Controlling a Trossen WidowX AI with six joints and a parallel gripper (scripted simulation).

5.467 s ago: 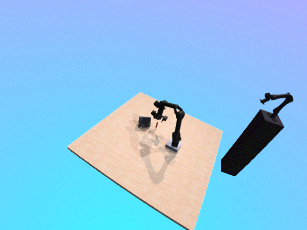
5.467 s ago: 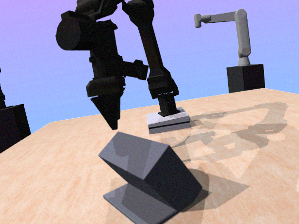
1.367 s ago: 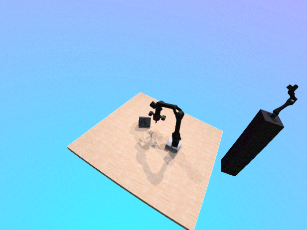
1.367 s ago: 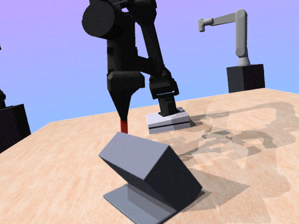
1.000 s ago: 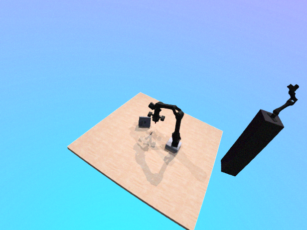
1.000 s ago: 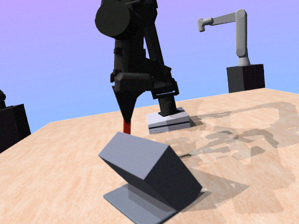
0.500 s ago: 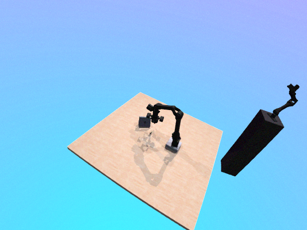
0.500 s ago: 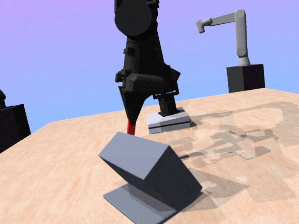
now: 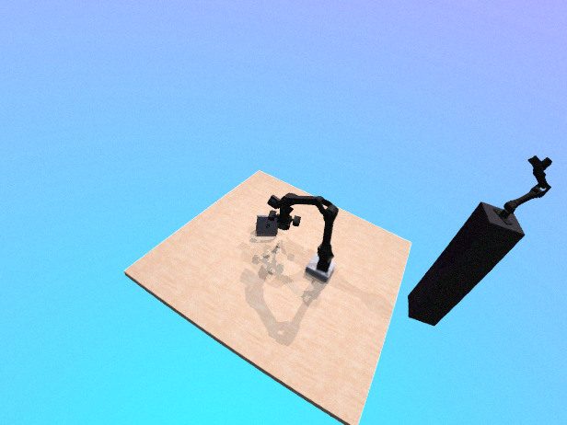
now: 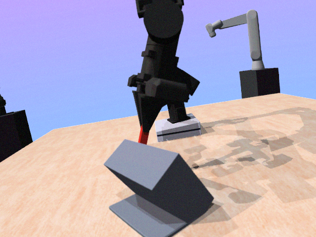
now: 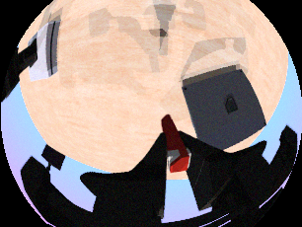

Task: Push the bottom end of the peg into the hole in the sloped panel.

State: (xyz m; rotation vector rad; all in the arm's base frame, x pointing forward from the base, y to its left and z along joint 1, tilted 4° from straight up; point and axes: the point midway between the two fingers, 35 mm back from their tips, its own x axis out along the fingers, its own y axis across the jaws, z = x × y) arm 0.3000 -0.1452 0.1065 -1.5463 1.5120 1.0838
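My gripper tip is 11 cm short of the grey sloped panel, 1 cm to the left of it and 5 cm above it. The rest, counted from my gripper tip: red peg 1 cm to the left, 2 cm above.
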